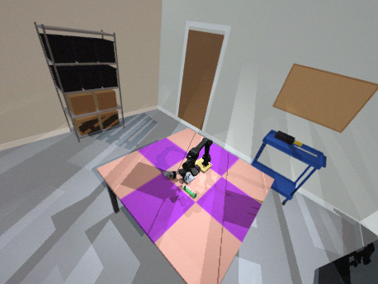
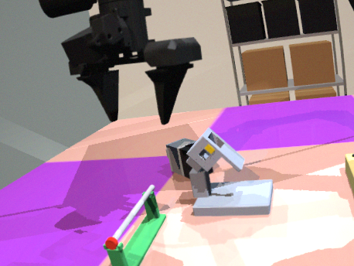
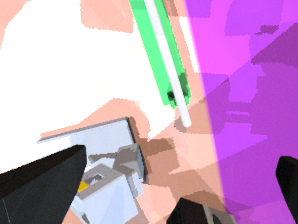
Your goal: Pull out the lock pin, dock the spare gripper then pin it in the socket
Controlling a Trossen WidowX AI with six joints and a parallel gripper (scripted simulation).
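Right now my gripper tip is 20 mm short of the spare gripper, 190 mm to the left of it and 120 mm above it. The rest, counted from my gripper tip: green cradle (10 mm ahead, 60 mm to the left, 130 mm below); then mount (80 mm behind, 60 mm to the right, 100 mm below).
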